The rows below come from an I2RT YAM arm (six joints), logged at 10 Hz.
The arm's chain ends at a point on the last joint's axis. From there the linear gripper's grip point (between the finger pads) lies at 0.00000 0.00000 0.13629 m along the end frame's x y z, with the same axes.
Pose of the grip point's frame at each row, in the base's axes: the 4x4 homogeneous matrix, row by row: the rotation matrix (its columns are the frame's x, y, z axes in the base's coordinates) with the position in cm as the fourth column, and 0 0 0 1 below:
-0.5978, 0.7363, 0.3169, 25.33; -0.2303, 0.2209, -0.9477, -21.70; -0.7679, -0.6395, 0.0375, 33.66; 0, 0, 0, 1
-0.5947, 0.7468, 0.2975, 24.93; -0.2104, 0.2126, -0.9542, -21.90; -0.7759, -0.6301, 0.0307, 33.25; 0, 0, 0, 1
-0.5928, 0.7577, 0.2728, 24.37; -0.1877, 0.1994, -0.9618, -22.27; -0.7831, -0.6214, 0.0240, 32.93; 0, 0, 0, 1
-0.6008, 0.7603, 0.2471, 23.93; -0.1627, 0.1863, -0.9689, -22.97; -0.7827, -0.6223, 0.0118, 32.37; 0, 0, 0, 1
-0.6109, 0.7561, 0.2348, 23.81; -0.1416, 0.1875, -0.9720, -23.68; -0.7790, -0.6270, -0.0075, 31.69; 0, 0, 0, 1
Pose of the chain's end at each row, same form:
-0.5978, 0.7363, 0.3169, 21.01; -0.2303, 0.2209, -0.9477, -8.78; -0.7679, -0.6395, 0.0375, 33.15; 0, 0, 0, 1
-0.5947, 0.7468, 0.2975, 20.88; -0.2104, 0.2126, -0.9542, -8.90; -0.7759, -0.6301, 0.0307, 32.83; 0, 0, 0, 1
-0.5928, 0.7577, 0.2728, 20.65; -0.1877, 0.1994, -0.9618, -9.16; -0.7831, -0.6214, 0.0240, 32.60; 0, 0, 0, 1
-0.6008, 0.7603, 0.2471, 20.56; -0.1627, 0.1863, -0.9689, -9.76; -0.7827, -0.6223, 0.0118, 32.21; 0, 0, 0, 1
-0.6109, 0.7561, 0.2348, 20.61; -0.1416, 0.1875, -0.9720, -10.43; -0.7790, -0.6270, -0.0075, 31.79; 0, 0, 0, 1

